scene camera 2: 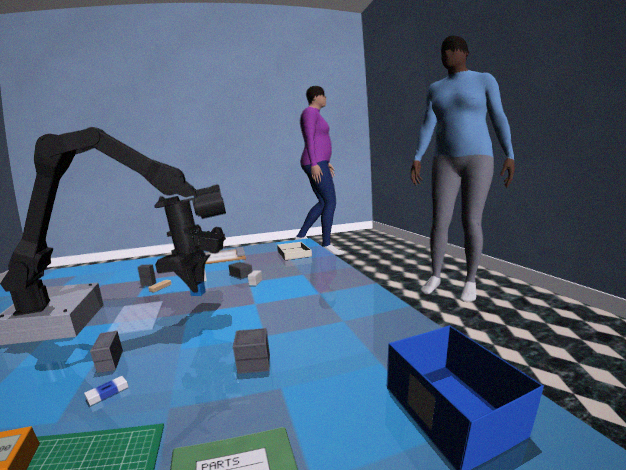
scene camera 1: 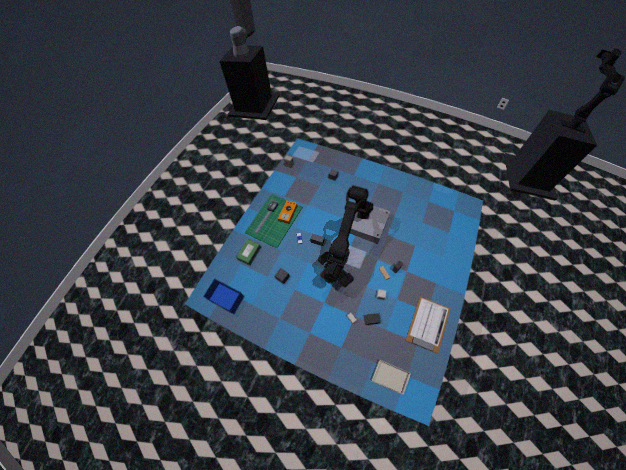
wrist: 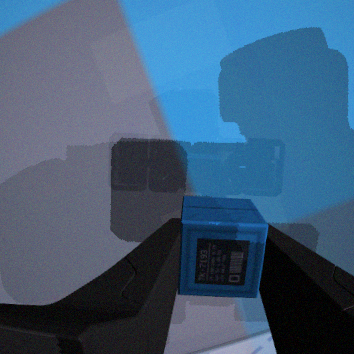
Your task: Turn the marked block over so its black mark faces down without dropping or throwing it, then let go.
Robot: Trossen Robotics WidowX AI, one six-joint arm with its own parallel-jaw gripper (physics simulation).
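Seen in the pictures: gripper, fingertip midpoint: (scene camera 2: pixel 198 290) (wrist: pixel 216 231); arm's base at its link origin: (scene camera 2: pixel 32 307) (scene camera 1: pixel 363 213).
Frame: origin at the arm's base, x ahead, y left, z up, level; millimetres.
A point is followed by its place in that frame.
The marked block (scene camera 2: pixel 198 288) {x 388, y -100, z 6 mm} (wrist: pixel 220 230) {x 397, y -88, z 13 mm} is a small blue cube. In the wrist view, its black mark (wrist: pixel 223 262) {x 387, y -83, z 13 mm}, a dark label with print, is on the face turned up toward the wrist camera. My gripper (scene camera 1: pixel 337 277) {x 390, y -85, z -4 mm} (scene camera 2: pixel 197 284) {x 390, y -85, z -4 mm} (wrist: pixel 216 231) {x 390, y -85, z -4 mm} points down and is shut on the block, with one finger against each side. In scene camera 2 the block shows at the fingertips and seems a little above the mat, apart from the arm's shadow. In scene camera 1 the arm hides the block.
Dark blocks (scene camera 2: pixel 251 351) {x 430, y -363, z -21 mm} (scene camera 2: pixel 106 352) {x 200, y -249, z -25 mm} and a blue-and-white stick (scene camera 2: pixel 106 391) {x 202, y -326, z -50 mm} lie on the near side. A blue bin (scene camera 2: pixel 503 430) {x 600, y -669, z -23 mm} stands at the right. Beyond the gripper are a wooden piece (scene camera 2: pixel 160 285) {x 297, y 154, z -50 mm}, a dark block (scene camera 2: pixel 240 270) {x 537, y 106, z -35 mm}, a white block (scene camera 2: pixel 254 277) {x 555, y 22, z -37 mm} and a cream tray (scene camera 2: pixel 294 255) {x 759, y 201, z -49 mm}.
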